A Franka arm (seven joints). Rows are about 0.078 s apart.
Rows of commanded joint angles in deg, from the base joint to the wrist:
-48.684 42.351 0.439 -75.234 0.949 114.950 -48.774
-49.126 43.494 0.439 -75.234 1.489 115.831 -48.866
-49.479 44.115 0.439 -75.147 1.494 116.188 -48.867
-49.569 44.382 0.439 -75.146 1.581 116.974 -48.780
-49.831 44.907 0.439 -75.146 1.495 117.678 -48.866
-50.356 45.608 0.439 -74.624 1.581 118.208 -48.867
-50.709 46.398 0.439 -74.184 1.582 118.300 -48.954
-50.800 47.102 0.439 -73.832 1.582 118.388 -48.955
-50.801 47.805 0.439 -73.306 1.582 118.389 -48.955
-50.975 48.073 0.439 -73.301 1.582 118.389 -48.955
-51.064 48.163 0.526 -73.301 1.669 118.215 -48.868
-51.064 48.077 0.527 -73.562 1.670 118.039 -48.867
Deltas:
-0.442 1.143 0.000 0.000 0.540 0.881 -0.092
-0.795 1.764 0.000 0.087 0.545 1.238 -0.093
-0.885 2.031 0.000 0.088 0.632 2.024 -0.006
-1.147 2.556 0.000 0.088 0.546 2.728 -0.092
-1.672 3.257 0.000 0.610 0.632 3.258 -0.093
-2.025 4.047 0.000 1.050 0.633 3.350 -0.180
-2.116 4.751 0.000 1.402 0.633 3.438 -0.181
-2.117 5.454 0.000 1.928 0.633 3.439 -0.181
-2.291 5.722 0.000 1.933 0.633 3.439 -0.181
-2.380 5.812 0.087 1.933 0.720 3.265 -0.094
-2.380 5.726 0.088 1.672 0.721 3.089 -0.093

